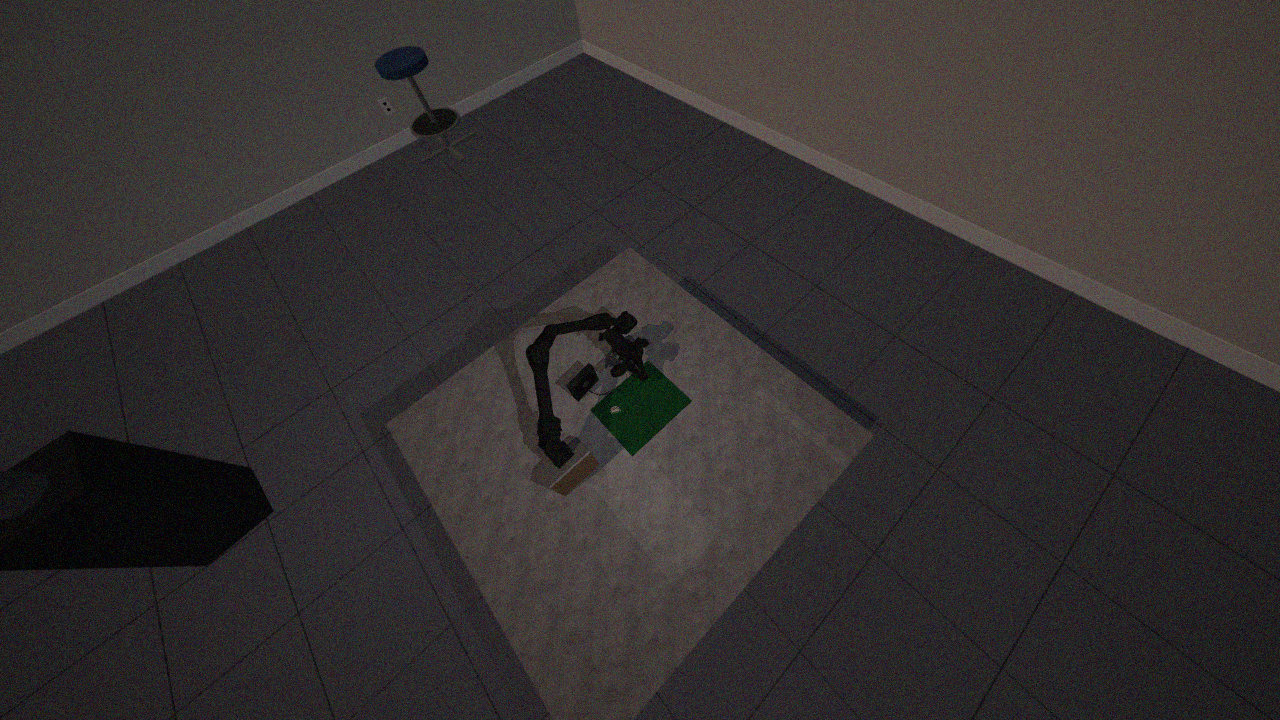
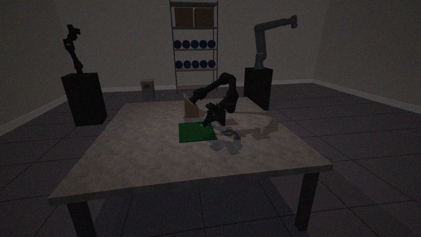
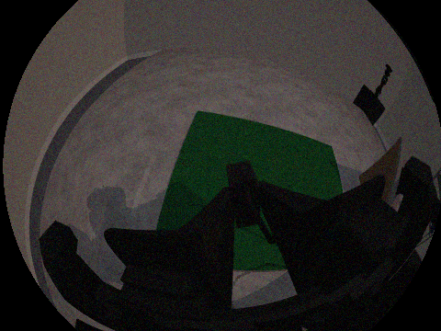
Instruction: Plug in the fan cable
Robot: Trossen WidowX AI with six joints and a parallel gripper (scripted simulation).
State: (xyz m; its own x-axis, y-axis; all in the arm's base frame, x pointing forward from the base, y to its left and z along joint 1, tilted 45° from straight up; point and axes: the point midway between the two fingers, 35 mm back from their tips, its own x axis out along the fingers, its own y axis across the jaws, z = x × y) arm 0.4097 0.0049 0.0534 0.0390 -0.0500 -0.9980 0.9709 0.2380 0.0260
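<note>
Now: the green board 80 mm behind my gripper tip, 50 mm to the right of it and 100 mm below it. From my gripper tip the other things lie so: dark plug: 10 mm below; black fan: 160 mm behind, 160 mm to the left, 30 mm below.
</note>
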